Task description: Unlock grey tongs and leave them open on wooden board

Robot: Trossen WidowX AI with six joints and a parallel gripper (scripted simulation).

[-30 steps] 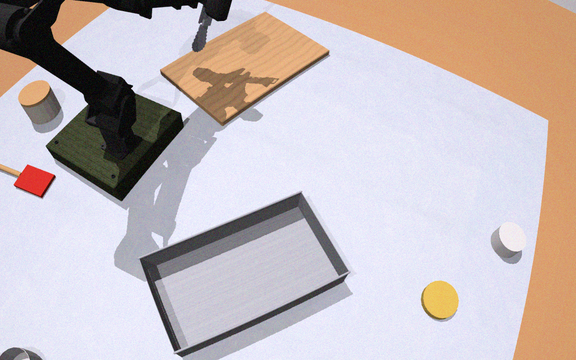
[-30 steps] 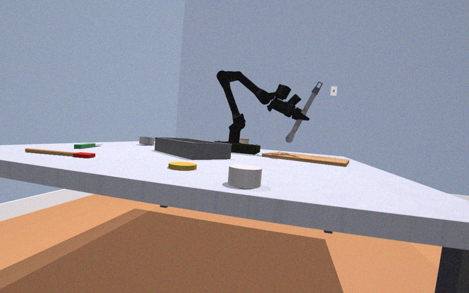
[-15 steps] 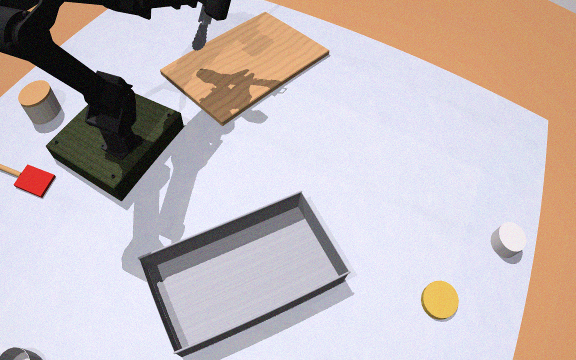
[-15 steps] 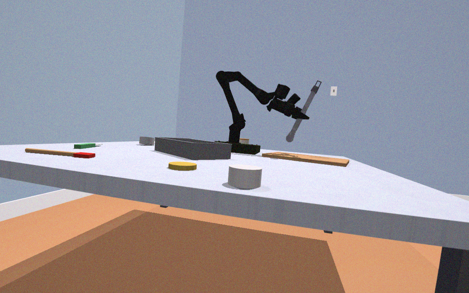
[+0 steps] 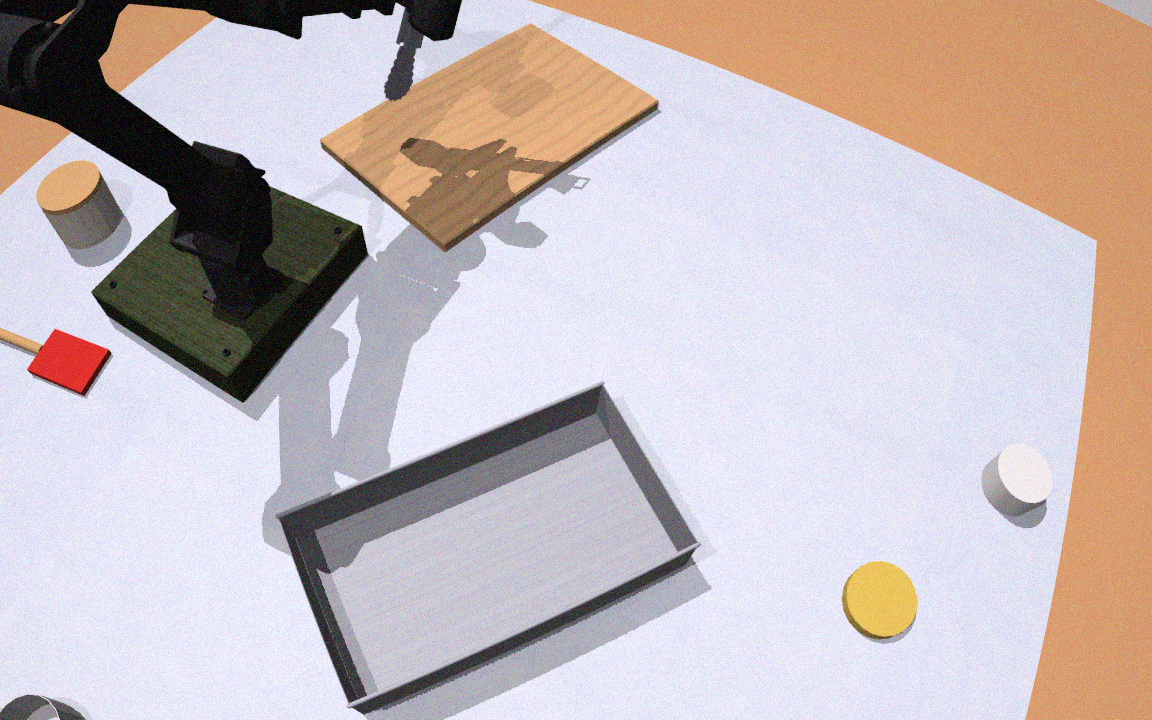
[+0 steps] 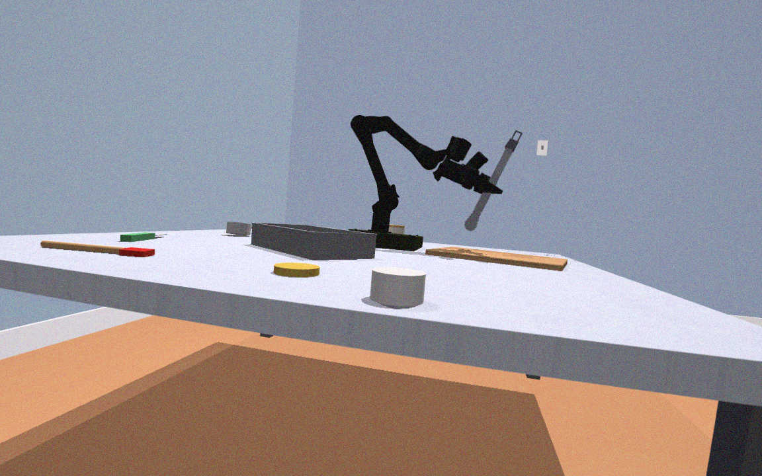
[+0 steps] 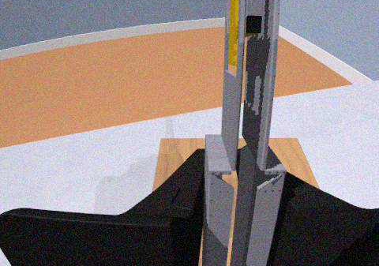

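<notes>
My gripper tip is now 19 cm above the wooden board and 5 cm short of it. From my gripper tip the other things lie so: white cylinder (76 cm ahead, 18 cm below, 14 cm to the right); grey roasting tin (46 cm to the right, 34 cm ahead, 17 cm below); red spatula (55 cm to the right, 21 cm behind, 19 cm below).
</notes>
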